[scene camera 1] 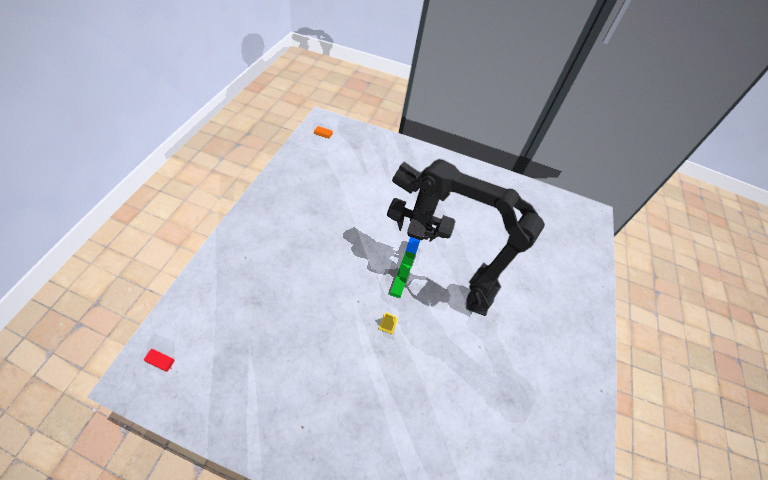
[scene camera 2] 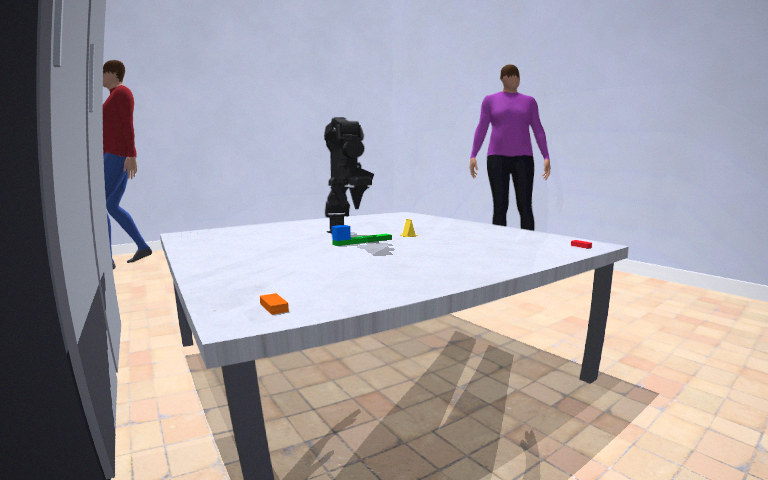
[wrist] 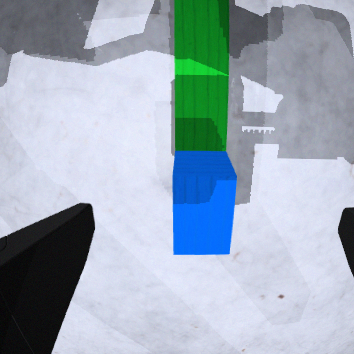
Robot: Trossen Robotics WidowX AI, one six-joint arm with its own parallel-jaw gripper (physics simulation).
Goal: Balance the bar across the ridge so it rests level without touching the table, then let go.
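Places are measured from the arm's base along level axes (x ahead, y left, z up), in millimetres.
Pixels of known places: gripper, fingertip midpoint: (scene camera 2: 349,208) (wrist: 222,219); arm's base at its link origin: (scene camera 1: 477,303).
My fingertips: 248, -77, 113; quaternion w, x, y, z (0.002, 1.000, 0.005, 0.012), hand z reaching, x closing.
Observation:
For each thing: its top centre in the pictures, then the offset to it from my fingertips, as dx, dy, dz. Level surfaces: height alone.
- blue block at its top centre: (wrist: 202,218) (scene camera 1: 415,238) (scene camera 2: 341,226) -2, -31, -54
- yellow ridge at its top centre: (scene camera 1: 390,315) (scene camera 2: 408,220) -16, +245, -57
- red block at its top centre: (scene camera 1: 158,359) (scene camera 2: 581,241) +492, +577, -97
- orange block at its top centre: (scene camera 2: 273,299) (scene camera 1: 323,130) +492, -423, -97
- table at its surface level: dz -113
A green bar (scene camera 1: 398,285) (scene camera 2: 370,239) (wrist: 200,100) with a blue block (scene camera 1: 412,245) (scene camera 2: 340,232) (wrist: 202,230) on one end appears to lie flat on the table. A yellow ridge (scene camera 1: 388,323) (scene camera 2: 408,229) stands upright on the table, a short gap beyond the bar's plain green end; the two are apart. My gripper (scene camera 1: 416,232) (scene camera 2: 356,204) (wrist: 222,219) is wide open and empty, above the table near the blue block end. In the wrist view the block lies between the fingers' lines, touching neither. The ridge does not show in the wrist view.
A red block (scene camera 1: 159,360) (scene camera 2: 581,243) and an orange block (scene camera 1: 323,132) (scene camera 2: 274,303) lie near separate corners of the table (scene camera 1: 294,390) (scene camera 2: 453,271). A grey cabinet (scene camera 1: 487,67) stands behind the table. Two people stand beyond it in the second scene view.

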